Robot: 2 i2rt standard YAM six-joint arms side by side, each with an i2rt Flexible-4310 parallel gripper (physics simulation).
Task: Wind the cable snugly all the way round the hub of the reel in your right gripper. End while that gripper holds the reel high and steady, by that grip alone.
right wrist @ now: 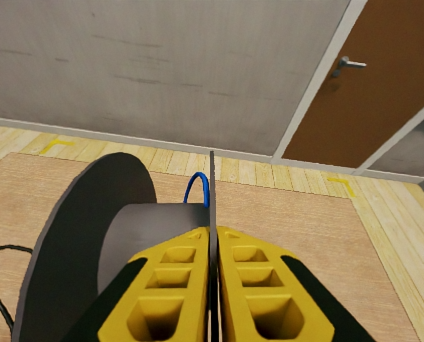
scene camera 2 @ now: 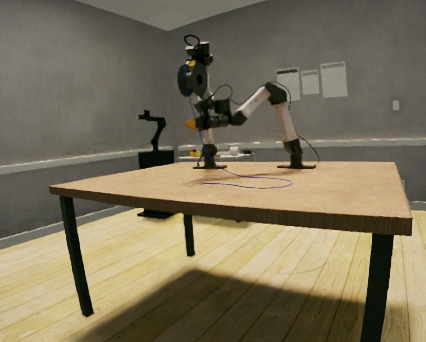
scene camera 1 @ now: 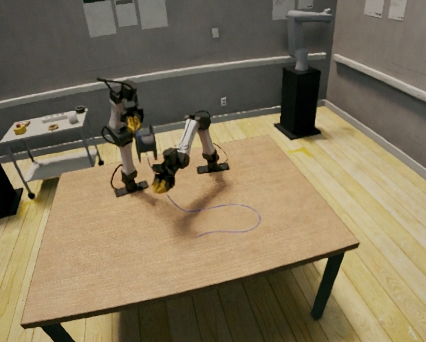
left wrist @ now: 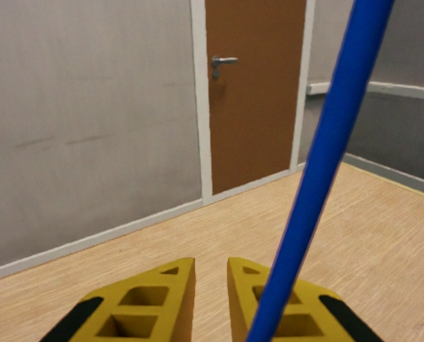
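Where they show: left gripper, fingertip midpoint: (scene camera 2: 186,124) (scene camera 1: 156,192) (left wrist: 211,269); right gripper, fingertip midpoint: (right wrist: 213,234) (scene camera 2: 188,68) (scene camera 1: 135,131); left arm's base, origin of the base link: (scene camera 2: 296,167) (scene camera 1: 212,168); right arm's base, origin of the base link: (scene camera 2: 209,168) (scene camera 1: 131,189).
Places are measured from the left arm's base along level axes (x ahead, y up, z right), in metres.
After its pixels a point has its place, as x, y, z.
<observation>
The dark reel (scene camera 1: 146,142) {0.424, 0.475, 0.316} (scene camera 2: 198,90) {0.396, 0.400, 0.295} (right wrist: 145,225) {0.397, 0.491, 0.312} is held high at the left. My right gripper (scene camera 1: 134,124) {0.391, 0.515, 0.356} (scene camera 2: 190,63) {0.391, 0.515, 0.356} (right wrist: 213,234) {0.391, 0.515, 0.356} is shut on one flange. The blue cable (scene camera 1: 260,218) {0.480, 0.003, -0.159} (scene camera 2: 291,183) {0.456, 0.003, -0.159} (left wrist: 320,175) (right wrist: 206,191) {0.406, 0.529, 0.348} makes a small loop beside the hub, hangs past my left gripper, and lies in a wide bend on the table. My left gripper (scene camera 1: 159,189) {0.472, 0.246, 0.315} (scene camera 2: 189,124) {0.472, 0.246, 0.315} (left wrist: 211,269) {0.472, 0.246, 0.315} is below the reel, its fingers a little apart. In the left wrist view the cable crosses in front of the right-hand finger; where it passes the fingers lower down is hidden.
The wooden table (scene camera 1: 100,260) {0.599, 0.000, 0.625} (scene camera 2: 345,192) {0.542, 0.000, -0.371} lies below both arms. A white cart (scene camera 1: 40,131) with small items stands behind at the left. A black pedestal (scene camera 1: 300,100) with a grey arm stands at the back right in scene camera 1.
</observation>
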